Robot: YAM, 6 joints.
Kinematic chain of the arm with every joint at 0, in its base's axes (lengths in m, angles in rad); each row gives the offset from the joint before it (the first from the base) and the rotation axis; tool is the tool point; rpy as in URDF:
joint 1: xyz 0 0 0.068 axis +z
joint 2: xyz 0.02 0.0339 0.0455 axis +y
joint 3: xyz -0.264 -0.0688 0 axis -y
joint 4: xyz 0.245 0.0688 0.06 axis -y
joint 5: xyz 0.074 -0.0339 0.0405 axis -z
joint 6: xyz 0.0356 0 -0.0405 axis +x
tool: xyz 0 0 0 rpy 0 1.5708 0
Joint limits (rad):
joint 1: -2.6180..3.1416
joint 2: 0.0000..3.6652
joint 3: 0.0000..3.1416
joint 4: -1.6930..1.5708
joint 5: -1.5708..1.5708
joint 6: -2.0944..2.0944
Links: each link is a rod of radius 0.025 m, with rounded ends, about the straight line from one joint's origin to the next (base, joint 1, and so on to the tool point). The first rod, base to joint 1, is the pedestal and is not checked.
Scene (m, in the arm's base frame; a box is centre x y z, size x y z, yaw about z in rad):
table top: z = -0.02
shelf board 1: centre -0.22 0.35 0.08 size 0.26 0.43 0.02 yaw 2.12
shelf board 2: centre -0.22 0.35 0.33 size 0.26 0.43 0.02 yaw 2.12
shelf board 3: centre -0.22 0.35 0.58 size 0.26 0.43 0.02 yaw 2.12
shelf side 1: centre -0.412 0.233 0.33 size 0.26 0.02 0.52 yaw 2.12
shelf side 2: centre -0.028 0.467 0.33 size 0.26 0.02 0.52 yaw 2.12
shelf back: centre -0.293 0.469 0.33 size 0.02 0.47 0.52 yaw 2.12
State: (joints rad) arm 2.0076 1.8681 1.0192 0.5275 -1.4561 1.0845
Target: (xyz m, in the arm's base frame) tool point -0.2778 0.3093 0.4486
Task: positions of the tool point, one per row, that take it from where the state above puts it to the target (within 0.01 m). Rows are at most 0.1 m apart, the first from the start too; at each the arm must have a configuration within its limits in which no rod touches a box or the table.
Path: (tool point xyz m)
1: -0.1572 0.2784 0.2118
2: -0.1254 0.2262 0.2116
3: -0.0983 0.1746 0.1970
4: -0.1335 0.1829 0.2773
5: -0.1590 0.1648 0.3635
6: -0.1650 0.1251 0.4486
7: -0.2050 0.1818 0.4659
8: -0.2437 0.2444 0.4661
9: -0.2778 0.3093 0.4486

